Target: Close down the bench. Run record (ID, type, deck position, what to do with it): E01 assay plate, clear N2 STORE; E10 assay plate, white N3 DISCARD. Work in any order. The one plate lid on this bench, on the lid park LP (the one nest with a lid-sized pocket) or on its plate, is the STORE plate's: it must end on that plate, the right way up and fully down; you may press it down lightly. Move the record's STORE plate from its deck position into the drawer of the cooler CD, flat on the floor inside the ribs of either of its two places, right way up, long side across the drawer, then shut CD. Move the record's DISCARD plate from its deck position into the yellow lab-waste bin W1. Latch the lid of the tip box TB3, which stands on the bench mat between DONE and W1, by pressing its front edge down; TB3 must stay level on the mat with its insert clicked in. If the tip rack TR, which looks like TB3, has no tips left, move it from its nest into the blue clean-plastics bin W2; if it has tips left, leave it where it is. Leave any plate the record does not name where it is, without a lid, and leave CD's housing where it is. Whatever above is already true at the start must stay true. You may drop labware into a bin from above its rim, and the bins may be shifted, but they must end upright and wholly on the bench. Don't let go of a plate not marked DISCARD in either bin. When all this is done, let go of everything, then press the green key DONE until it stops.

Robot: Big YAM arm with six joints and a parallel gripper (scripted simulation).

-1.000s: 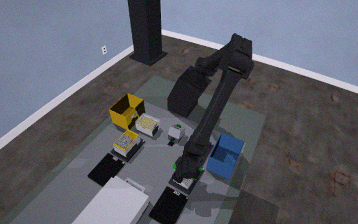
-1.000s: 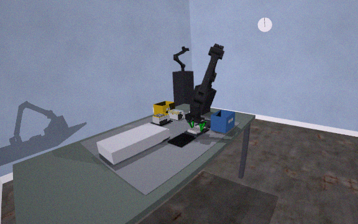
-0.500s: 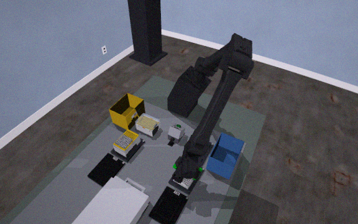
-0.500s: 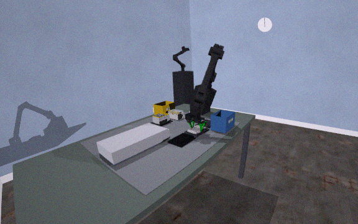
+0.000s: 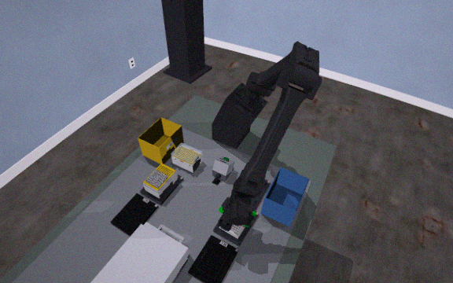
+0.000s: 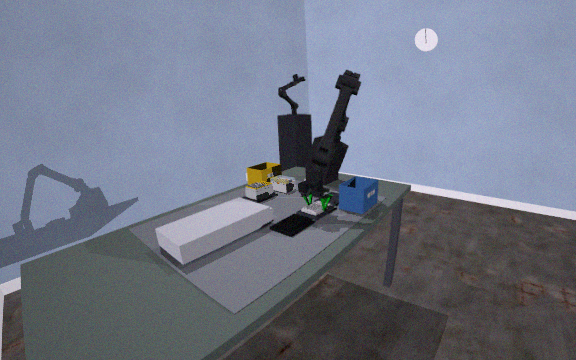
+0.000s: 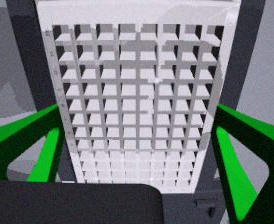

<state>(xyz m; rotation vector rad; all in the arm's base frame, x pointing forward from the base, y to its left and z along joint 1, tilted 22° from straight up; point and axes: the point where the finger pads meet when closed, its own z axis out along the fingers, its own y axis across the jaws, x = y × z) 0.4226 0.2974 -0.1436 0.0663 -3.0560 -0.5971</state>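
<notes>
Right now my hand is right at the white assay plate. The rest, counted from my hand: black plate 18 cm ahead, 2 cm to the left; then N3 label 7 cm behind, 1 cm below; then black lid park nest 17 cm behind, 3 cm to the right, 2 cm below.
</notes>
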